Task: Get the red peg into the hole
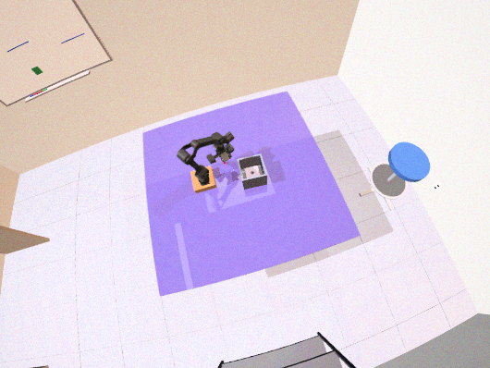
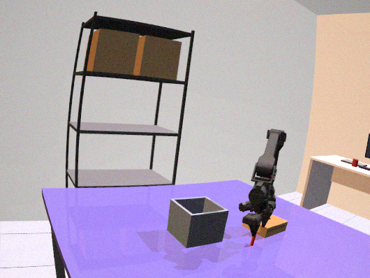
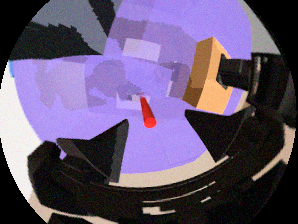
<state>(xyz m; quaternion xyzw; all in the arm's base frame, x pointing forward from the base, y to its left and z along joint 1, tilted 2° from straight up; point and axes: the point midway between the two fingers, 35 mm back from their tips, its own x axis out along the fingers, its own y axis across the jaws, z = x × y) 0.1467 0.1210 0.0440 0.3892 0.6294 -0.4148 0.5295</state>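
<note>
The red peg is 2 cm ahead of my gripper tip and 2 cm below it. Round my gripper tip: light plate: 18 cm ahead, 16 cm to the right, 1 cm below.
</note>
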